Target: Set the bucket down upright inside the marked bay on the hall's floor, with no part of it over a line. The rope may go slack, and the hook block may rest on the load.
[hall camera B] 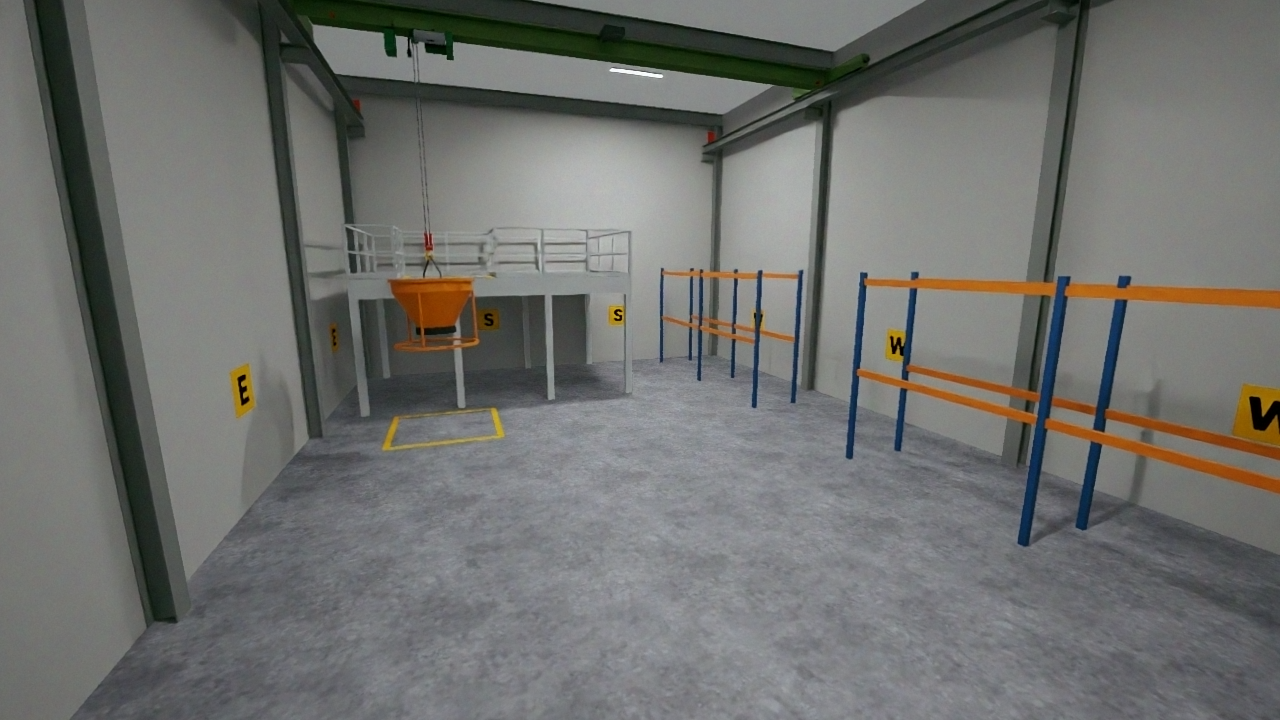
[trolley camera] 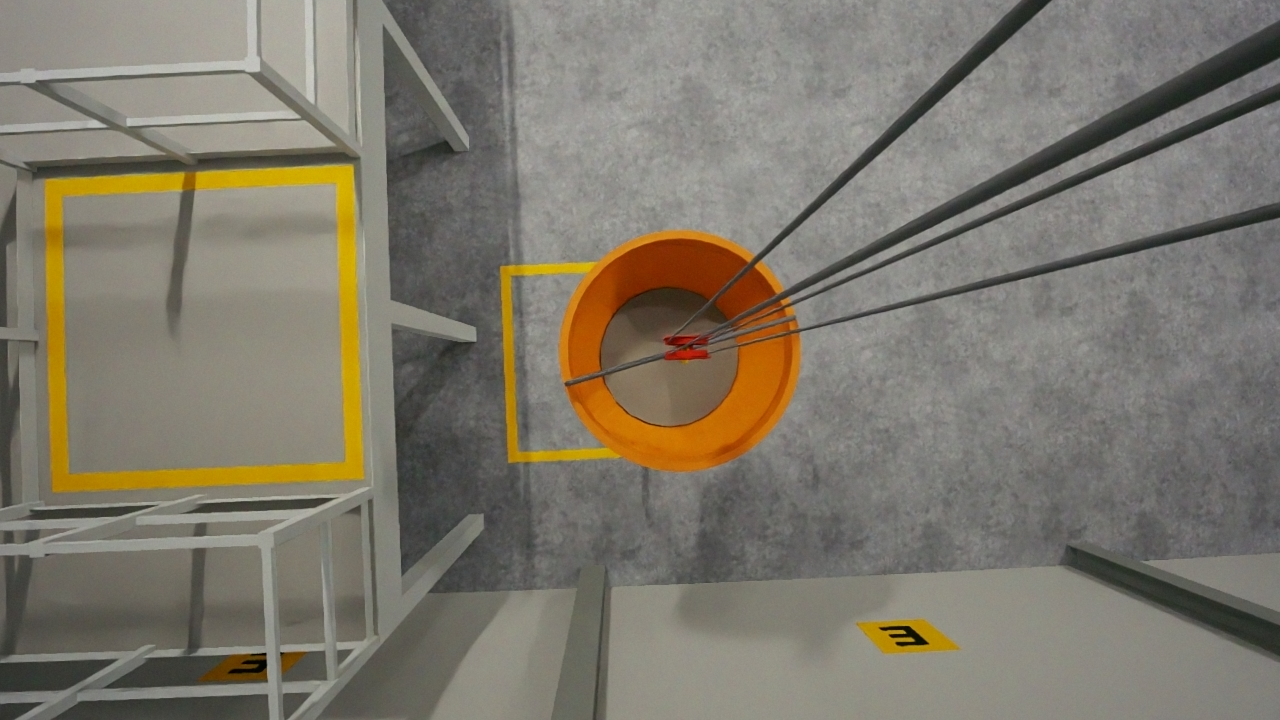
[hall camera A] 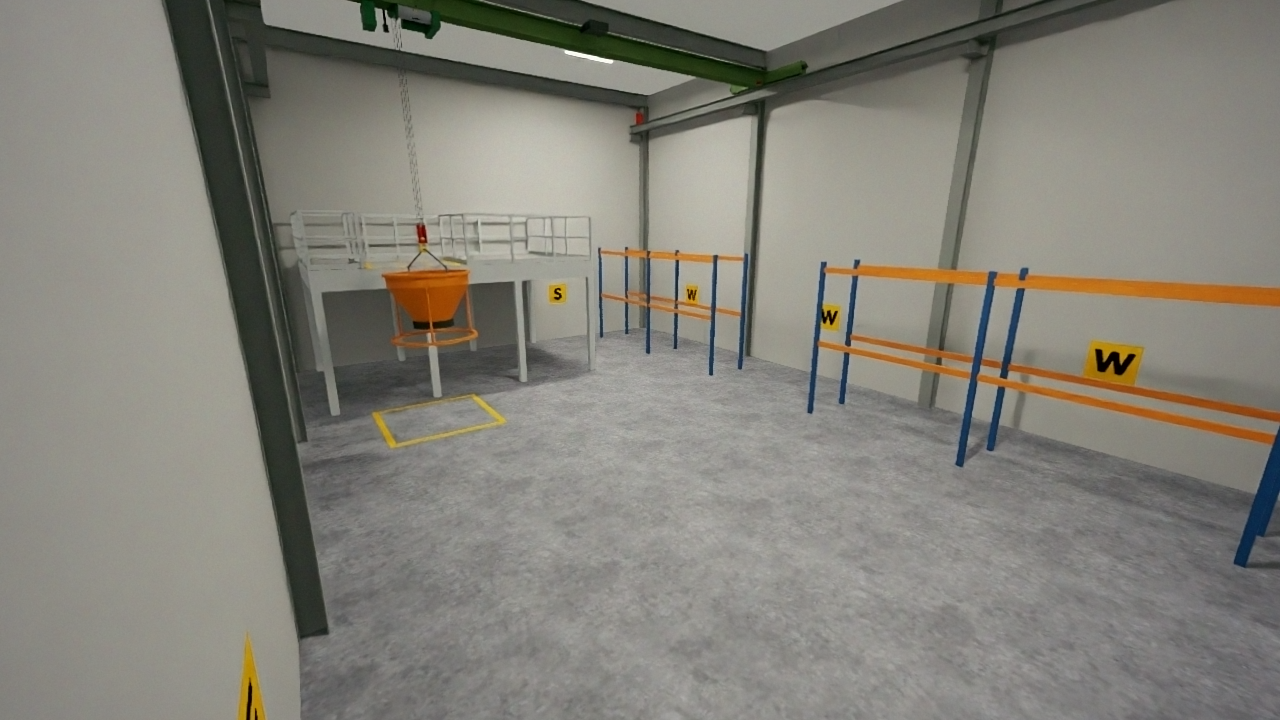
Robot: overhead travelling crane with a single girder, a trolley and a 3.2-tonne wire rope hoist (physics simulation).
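The orange bucket (hall camera A: pixel 427 295) (hall camera B: pixel 433 302) (trolley camera: pixel 760 385) hangs upright on its sling, well above the floor, its round foot ring level. My gripper, the hook (hall camera A: pixel 423 244) (hall camera B: pixel 429 257) under the red hook block, holds the sling above the bucket's rim; the ropes look taut. The marked bay (hall camera A: pixel 448 433) (hall camera B: pixel 443 442) (trolley camera: pixel 511 358) is a yellow outline on the floor beneath. In the trolley view the bucket covers the bay's right part, and its left line and parts of two sides show. The bay's right line is hidden there.
A white platform (hall camera A: pixel 483 270) (hall camera B: pixel 572 283) (trolley camera: pixel 379 358) with railings and legs stands close behind the bay. Its deck bears another yellow outline (trolley camera: pixel 353 340). The E wall with steel columns (trolley camera: pixel 581 644) runs along one side. Blue and orange racks (hall camera A: pixel 976 367) (hall camera B: pixel 1043 402) stand along the W wall.
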